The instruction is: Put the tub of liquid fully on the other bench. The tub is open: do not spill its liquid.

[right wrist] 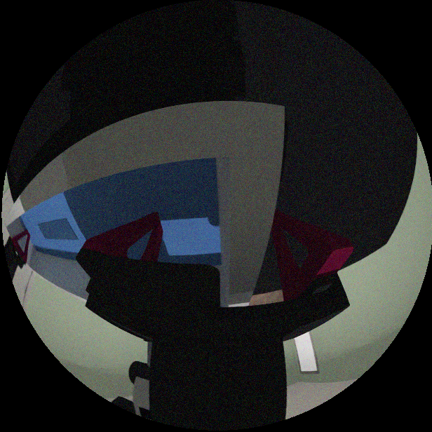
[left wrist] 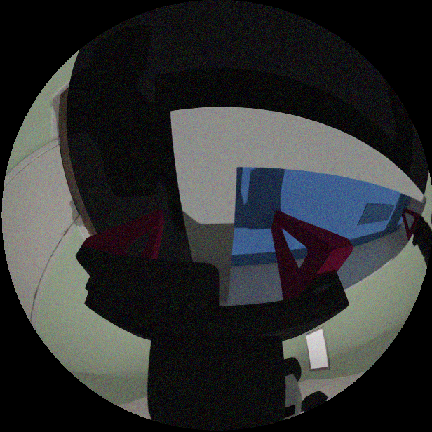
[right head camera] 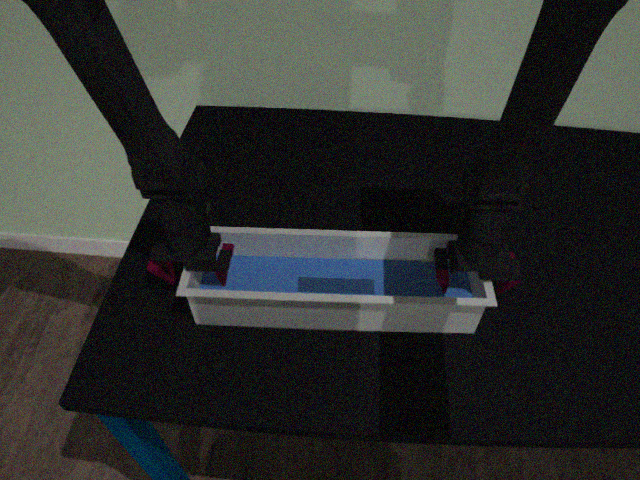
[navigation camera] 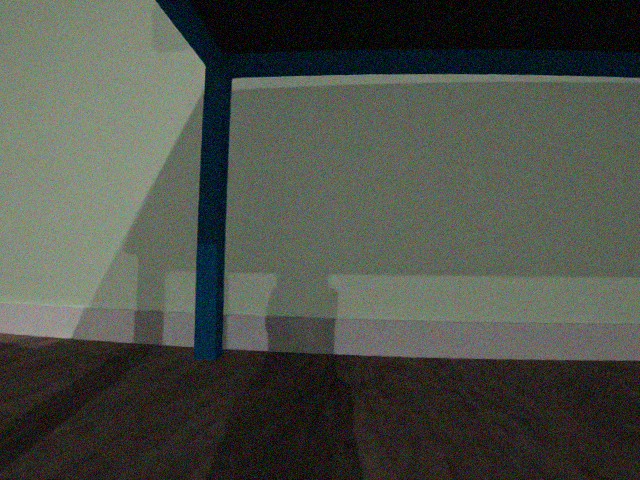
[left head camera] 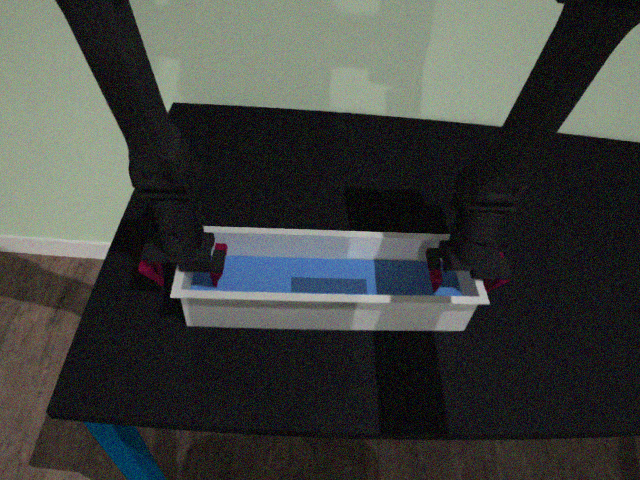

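Note:
The open white tub [left head camera: 320,312] [right head camera: 330,312] [left wrist: 205,165] [right wrist: 250,175] stands level on the black bench [left head camera: 258,382] [right head camera: 268,382]. Blue liquid [left head camera: 320,268] [right head camera: 330,266] [left wrist: 320,195] [right wrist: 190,235] lies inside it. My left gripper [left head camera: 187,280] [right head camera: 196,279] [left wrist: 216,215] is open and straddles the tub's left end wall, one finger inside above the liquid and one outside. My right gripper [left head camera: 462,286] [right head camera: 473,289] [right wrist: 217,215] is open and straddles the right end wall in the same way. Whether the fingertips touch the liquid cannot be told. The other bench does not show in the head views.
A pale green wall [left head camera: 268,62] [right head camera: 289,62] [navigation camera: 413,180] stands behind the bench. A blue bench leg [left head camera: 124,449] [right head camera: 144,449] [navigation camera: 211,206] stands at the left. The bench's left edge lies close beside the left gripper. Brown wooden floor [left head camera: 31,330] [navigation camera: 439,413] shows below.

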